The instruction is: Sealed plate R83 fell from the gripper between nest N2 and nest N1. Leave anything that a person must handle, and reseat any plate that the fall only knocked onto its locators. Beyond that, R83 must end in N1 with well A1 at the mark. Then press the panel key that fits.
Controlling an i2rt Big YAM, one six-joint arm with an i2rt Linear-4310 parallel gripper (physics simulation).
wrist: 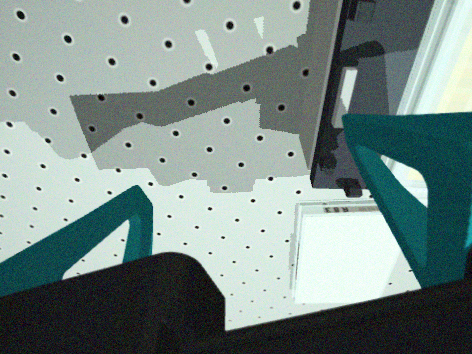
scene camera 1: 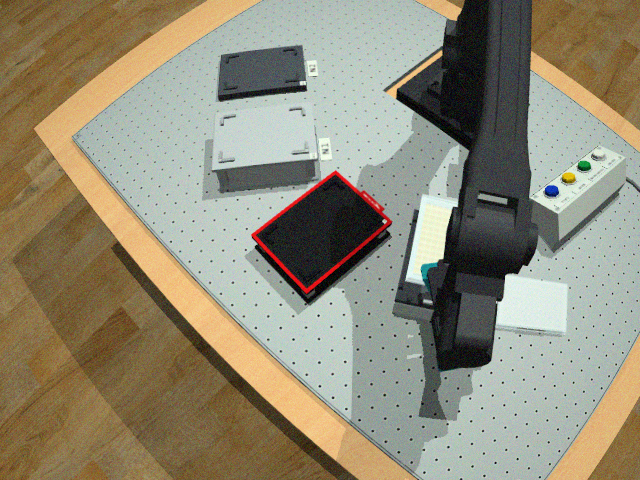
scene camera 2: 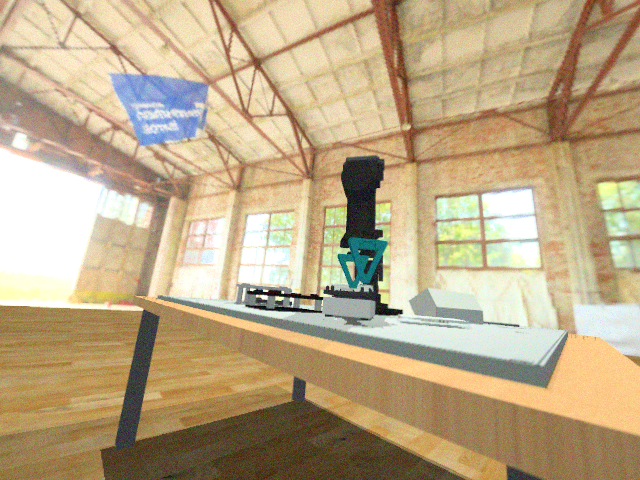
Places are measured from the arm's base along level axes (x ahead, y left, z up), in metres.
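Pixels of known places: gripper, between the fingertips: (wrist: 238, 164) (scene camera 2: 358, 285); arm's base, origin of its link: (scene camera 1: 463, 96).
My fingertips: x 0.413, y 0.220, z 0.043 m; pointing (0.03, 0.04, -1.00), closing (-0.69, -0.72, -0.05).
Note:
Ahead of a thing's pixels: the offset from my fingertips to its top centre. "pt": to the spot under its first point.
Sealed plate R83 {0.143 m back, 0.086 m left, 0.050 m down} (scene camera 1: 535, 305) (scene camera 2: 435, 321) (wrist: 345, 257) is white and lies flat on the perforated board; its label shows at one edge in the wrist view. Beside it, a plate with a pale yellow well area {0.105 m back, 0.081 m right, 0.017 m up} (scene camera 1: 433, 237) (wrist: 459, 75) rests on a dark nest {pt 0.020 m back, 0.072 m right, 0.009 m down} (scene camera 1: 412, 295) (scene camera 2: 348, 308) (wrist: 372, 117). A strip of that nest is bare at its near end; I cannot tell if the plate is flush. My gripper (scene camera 2: 359, 284) (wrist: 238, 164) is open and empty, low at that nest, one teal finger over its end. Mark A1 is not readable. The arm hides part of both plates in scene camera 1.
A grey raised nest {0.092 m back, 0.410 m right, 0.001 m up} (scene camera 1: 263, 136) and a dark low nest {0.232 m back, 0.557 m right, 0.041 m down} (scene camera 1: 262, 73) stand empty with small labels. A black nest with a red outline {0.028 m back, 0.236 m right, 0.018 m down} (scene camera 1: 321, 232) stands nearer. The key panel {0.368 m back, 0.059 m left, 0.020 m up} (scene camera 1: 563, 222) has blue {0.303 m back, 0.016 m left, 0.011 m up} (scene camera 1: 551, 190), yellow {0.351 m back, 0.031 m left, 0.011 m up} (scene camera 1: 568, 177), green {0.399 m back, 0.045 m left, 0.011 m up} (scene camera 1: 584, 165) and white {0.446 m back, 0.060 m left, 0.011 m up} (scene camera 1: 598, 152) keys.

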